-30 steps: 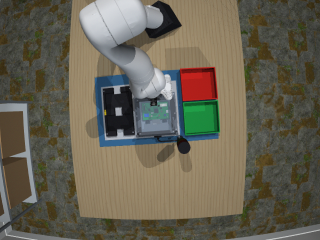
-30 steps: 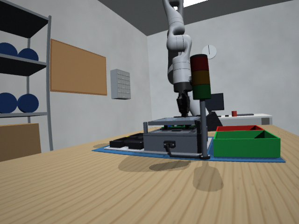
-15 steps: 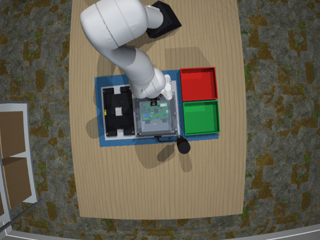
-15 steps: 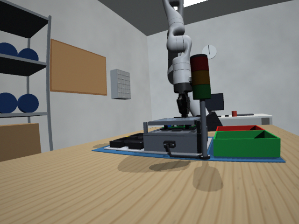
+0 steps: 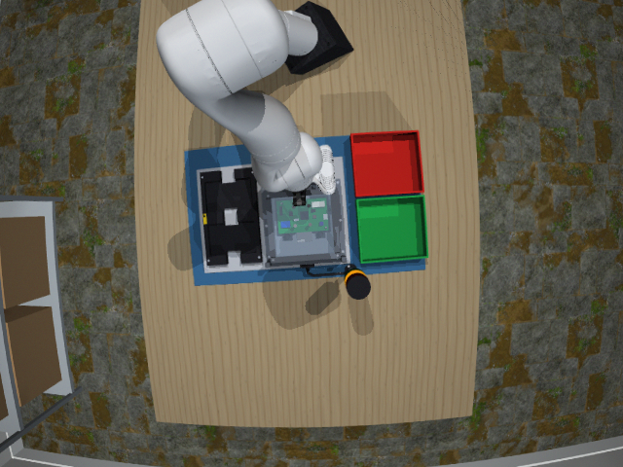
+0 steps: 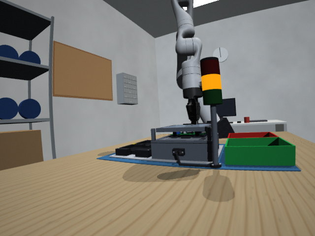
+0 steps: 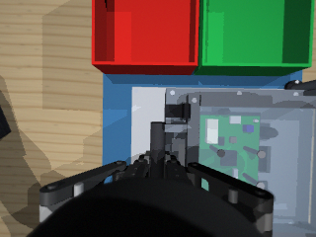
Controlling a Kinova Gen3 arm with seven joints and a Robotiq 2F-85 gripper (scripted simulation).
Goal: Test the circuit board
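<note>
Right now my hand is 20 mm short of the black hook and 60 mm to the right of it. Round my hand: green circuit board: 80 mm ahead, 20 mm below; then clear lid: 90 mm ahead; then red bin: 30 mm behind, 200 mm to the left, 70 mm below.
</note>
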